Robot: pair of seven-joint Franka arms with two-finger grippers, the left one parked.
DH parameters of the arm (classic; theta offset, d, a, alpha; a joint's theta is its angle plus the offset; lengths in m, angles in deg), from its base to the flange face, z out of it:
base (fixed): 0 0 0 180
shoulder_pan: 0 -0.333 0 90
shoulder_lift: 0 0 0 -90
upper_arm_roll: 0 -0.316 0.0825 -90
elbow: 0 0 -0.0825 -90
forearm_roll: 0 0.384 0 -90
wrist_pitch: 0 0 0.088 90
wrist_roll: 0 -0.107 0 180
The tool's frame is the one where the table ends.
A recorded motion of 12 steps. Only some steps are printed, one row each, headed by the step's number.
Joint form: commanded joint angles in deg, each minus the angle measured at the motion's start. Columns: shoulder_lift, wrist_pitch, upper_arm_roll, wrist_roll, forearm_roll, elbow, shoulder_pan.
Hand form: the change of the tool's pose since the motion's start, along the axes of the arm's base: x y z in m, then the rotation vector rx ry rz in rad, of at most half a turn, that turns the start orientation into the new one. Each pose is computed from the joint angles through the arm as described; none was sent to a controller.
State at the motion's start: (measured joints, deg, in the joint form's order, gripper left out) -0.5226 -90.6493 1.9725 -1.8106 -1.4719 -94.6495 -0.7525
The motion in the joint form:
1: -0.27 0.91 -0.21 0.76 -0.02 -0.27 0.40
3: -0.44 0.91 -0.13 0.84 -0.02 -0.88 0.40
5: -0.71 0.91 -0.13 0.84 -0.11 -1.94 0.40
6: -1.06 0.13 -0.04 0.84 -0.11 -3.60 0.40
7: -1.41 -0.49 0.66 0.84 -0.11 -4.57 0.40
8: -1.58 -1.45 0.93 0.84 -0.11 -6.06 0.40
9: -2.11 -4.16 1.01 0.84 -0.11 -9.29 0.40
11: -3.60 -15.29 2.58 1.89 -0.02 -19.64 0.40
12: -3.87 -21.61 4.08 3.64 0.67 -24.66 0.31
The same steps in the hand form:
1: -0.0033 -0.0018 -0.0009 0.0010 0.0162 0.0095
3: -0.0048 -0.0026 -0.0043 0.0015 0.0239 0.0095
5: -0.0072 -0.0027 -0.0104 0.0005 0.0377 0.0097
6: -0.0092 -0.0035 -0.0195 0.0011 0.0470 0.0085
7: -0.0111 -0.0102 -0.0233 0.0020 0.0470 -0.0034
8: -0.0122 -0.0127 -0.0326 0.0027 0.0532 -0.0076
9: -0.0145 -0.0133 -0.0505 0.0035 0.0531 -0.0077
11: -0.0230 -0.0270 -0.1064 0.0094 0.0137 -0.0121
12: -0.0283 -0.0385 -0.1360 0.0233 -0.0143 -0.0086

